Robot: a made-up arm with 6 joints.
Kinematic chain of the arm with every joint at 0, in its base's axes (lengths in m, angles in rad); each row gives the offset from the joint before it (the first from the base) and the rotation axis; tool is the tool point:
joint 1: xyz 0 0 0.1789 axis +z
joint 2: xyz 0 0 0 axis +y
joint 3: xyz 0 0 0.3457 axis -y
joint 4: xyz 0 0 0 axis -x
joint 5: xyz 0.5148 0 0 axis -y
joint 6: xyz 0 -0.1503 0 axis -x
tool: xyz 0 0 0
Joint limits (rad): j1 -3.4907..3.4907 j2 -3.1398..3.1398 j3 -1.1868..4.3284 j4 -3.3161..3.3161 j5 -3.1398..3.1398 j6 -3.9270..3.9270
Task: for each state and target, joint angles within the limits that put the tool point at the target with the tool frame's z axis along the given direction. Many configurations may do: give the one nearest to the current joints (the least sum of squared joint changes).
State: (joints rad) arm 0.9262 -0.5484 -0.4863 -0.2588 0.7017 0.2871
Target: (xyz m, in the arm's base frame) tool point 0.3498 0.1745 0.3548 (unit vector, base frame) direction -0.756 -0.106 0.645
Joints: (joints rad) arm 0.8561 -0.3970 -0.6556 -0.0775 1.0271 0.5672
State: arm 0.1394 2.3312 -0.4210 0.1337 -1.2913 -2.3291
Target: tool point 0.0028 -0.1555 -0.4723 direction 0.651 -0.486 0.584
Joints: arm 0.3526 2.3182 0.0539 0.2131 -1.3352 -2.4231
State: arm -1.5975 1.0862 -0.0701 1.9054 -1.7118 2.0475
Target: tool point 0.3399 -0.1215 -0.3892 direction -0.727 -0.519 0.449
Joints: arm -0.7290 1.7140 0.0039 2.6987 -1.2444 2.0272
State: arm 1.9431 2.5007 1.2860 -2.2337 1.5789 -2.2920
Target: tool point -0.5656 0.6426 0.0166 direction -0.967 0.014 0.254
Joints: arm 2.1279 1.8689 1.8554 -2.7754 0.7709 -2.4127
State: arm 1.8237 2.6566 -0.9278 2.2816 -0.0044 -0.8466
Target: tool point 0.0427 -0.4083 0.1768 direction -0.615 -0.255 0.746
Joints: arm 2.0001 3.1378 -0.8673 2.6312 -0.6251 -0.3414
